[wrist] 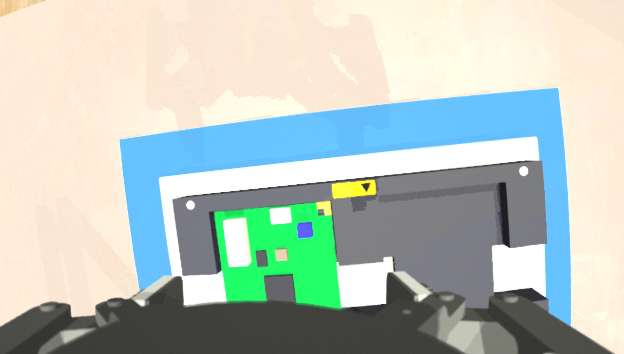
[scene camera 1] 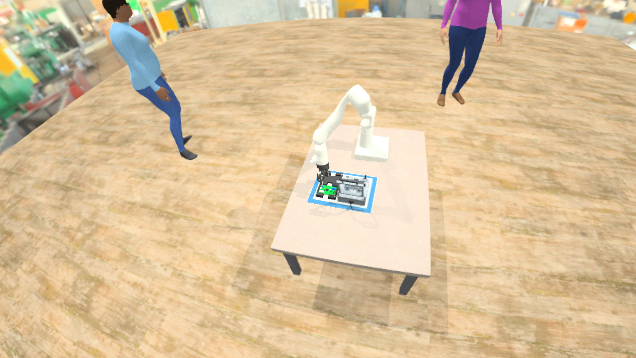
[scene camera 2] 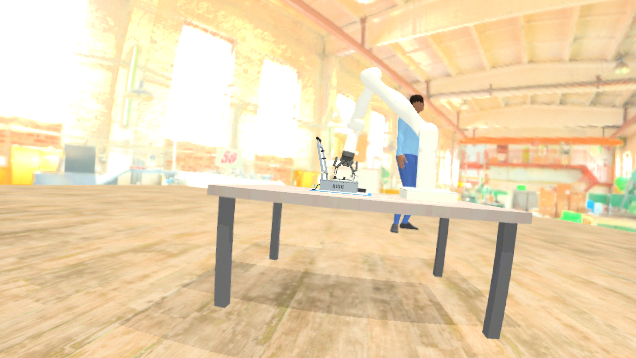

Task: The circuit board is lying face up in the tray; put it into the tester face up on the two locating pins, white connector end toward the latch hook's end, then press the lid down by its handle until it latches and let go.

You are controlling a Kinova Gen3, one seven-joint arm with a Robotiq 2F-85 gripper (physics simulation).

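Frame: origin at the arm's base, x ahead, y right, z down, level; metres.
Seen in the pictures: gripper, fingertip midpoint: [wrist: 285,298] [scene camera 1: 324,180] [scene camera 2: 342,176]; arm's base at its link origin: [scene camera 1: 365,144] [scene camera 2: 424,188].
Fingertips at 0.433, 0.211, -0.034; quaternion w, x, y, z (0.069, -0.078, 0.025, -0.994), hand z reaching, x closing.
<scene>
Pixels of each thing's top centre, then the offset from my fingertips to it, as dx, dy, dz. "pt": a spot on its surface instead. Level surfaces: height alone.
- green circuit board at its top centre: [wrist: 278,299] [scene camera 1: 327,189] +0.019, -0.023, +0.061
- dark grey tray at a spot on its surface: [wrist: 195,245] pt +0.065, +0.016, +0.061
- blue-bordered white mat at its surface level: dz +0.087
- table at its surface level: dz +0.090
- yellow label at its top centre: [wrist: 353,189] -0.035, +0.036, +0.061
The green circuit board [scene camera 1: 328,190] [wrist: 250,232] lies face up in the left part of the dark grey tray [wrist: 195,245] in the wrist view, its long white connector at its left end. My gripper [scene camera 1: 323,180] [scene camera 2: 345,175] [wrist: 285,298] is open and empty, above the tray area. In the wrist view its fingertips lie left and right of the board's lower part, which the gripper body hides. The grey tester [scene camera 1: 351,200] [scene camera 2: 338,186] stands beside the tray. Its lid [scene camera 2: 322,159] stands raised. The locating pins and latch hook are too small to make out.
Tray and tester stand on a blue-bordered white mat [scene camera 1: 370,202] [wrist: 345,120] on the table [scene camera 1: 350,240] [scene camera 2: 400,202]. A yellow label [wrist: 347,189] with a black arrow is on the tray's edge. The white arm base [scene camera 1: 372,149] [scene camera 2: 427,194] stands behind. Two people stand off the table.
</scene>
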